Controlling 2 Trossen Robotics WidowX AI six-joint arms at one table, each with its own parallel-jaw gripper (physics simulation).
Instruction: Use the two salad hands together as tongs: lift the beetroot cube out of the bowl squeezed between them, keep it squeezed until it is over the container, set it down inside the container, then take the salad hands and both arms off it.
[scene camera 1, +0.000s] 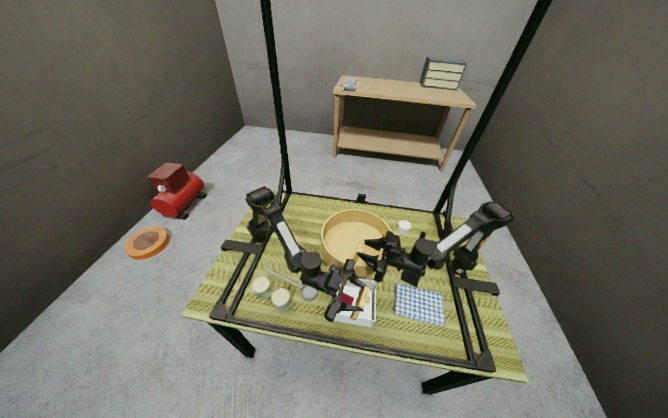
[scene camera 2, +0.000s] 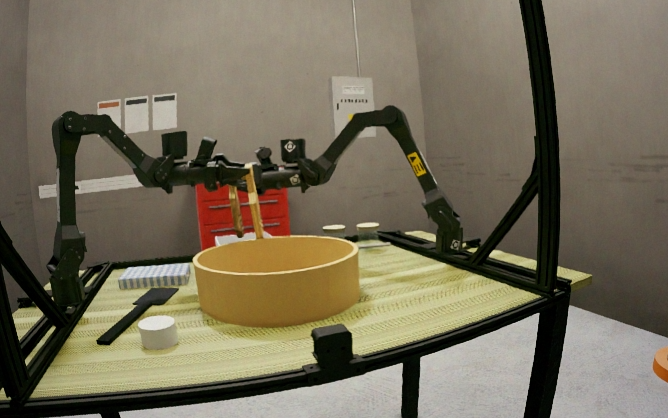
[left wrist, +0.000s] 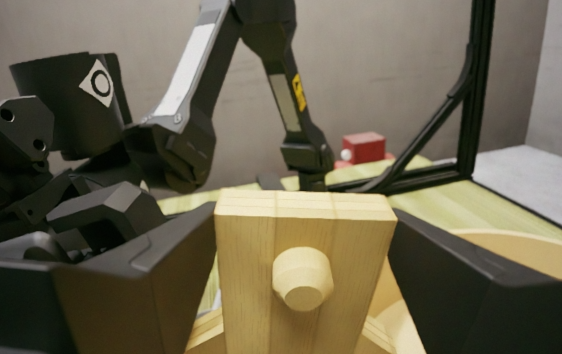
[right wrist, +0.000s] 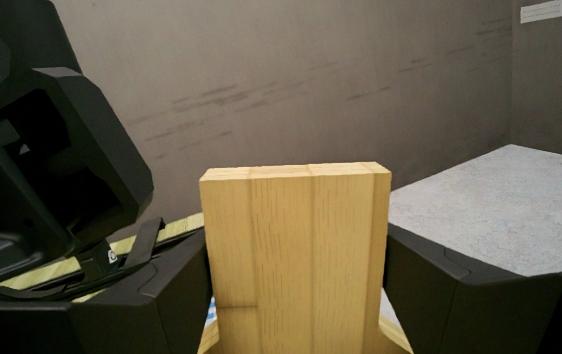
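Seen in the pictures: left gripper, between the fingertips: (scene camera 1: 359, 246) (scene camera 2: 250, 168) (left wrist: 302, 216); right gripper, between the fingertips: (scene camera 1: 367, 300) (right wrist: 293, 231); left arm's base, origin of its link: (scene camera 1: 456, 268) (scene camera 2: 69, 302) (right wrist: 104, 269); right arm's base, origin of its link: (scene camera 1: 260, 237) (scene camera 2: 449, 251).
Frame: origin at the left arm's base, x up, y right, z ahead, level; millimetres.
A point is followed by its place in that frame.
The dark red beetroot cube (scene camera 1: 346, 299) {x 29, y -237, z 473 mm} appears inside the white container (scene camera 1: 367, 322) {x 29, y -305, z 391 mm} (scene camera 2: 225, 240) {x 45, y -302, z 398 mm}, at its left side in scene camera 1. It does not show between the salad hands in scene camera 2. My left gripper (scene camera 1: 364, 250) {x 236, y -141, z 459 mm} (left wrist: 302, 216) {x 236, y -141, z 459 mm} is shut on one wooden salad hand (scene camera 2: 255, 207) {x 148, y -101, z 459 mm} (left wrist: 250, 260) {x 227, y -162, z 453 mm}. My right gripper (scene camera 1: 359, 291) {x 199, y -302, z 417 mm} (right wrist: 293, 231) {x 199, y -302, z 417 mm} is shut on the other wooden salad hand (scene camera 2: 235, 212) {x 127, y -229, z 426 mm} (right wrist: 285, 225) {x 214, y -297, z 437 mm}. Both hands hang down, apart, with their lower ends near the container; those ends are partly hidden. The tan bowl (scene camera 1: 327, 252) {x 59, y -64, z 578 mm} (scene camera 2: 280, 295) {x 37, y 208, z 433 mm} stands beside the container.
A blue checked cloth (scene camera 1: 420, 305) {x 6, y -201, z 188 mm} (scene camera 2: 154, 276) {x 6, y -133, z 194 mm} lies beside the container. Two lidded jars (scene camera 1: 261, 286) {x 51, y -256, z 794 mm} (scene camera 1: 281, 299) {x 51, y -289, z 705 mm} and a ladle (scene camera 1: 309, 292) {x -18, y -215, z 622 mm} are on the other side. A white round pot (scene camera 1: 404, 227) {x 15, y 187, z 225 mm} (scene camera 2: 158, 332) {x 10, y 238, z 225 mm} and a black spatula (scene camera 2: 145, 305) {x -11, y 33, z 181 mm} lie near the bowl. Black frame posts edge the table.
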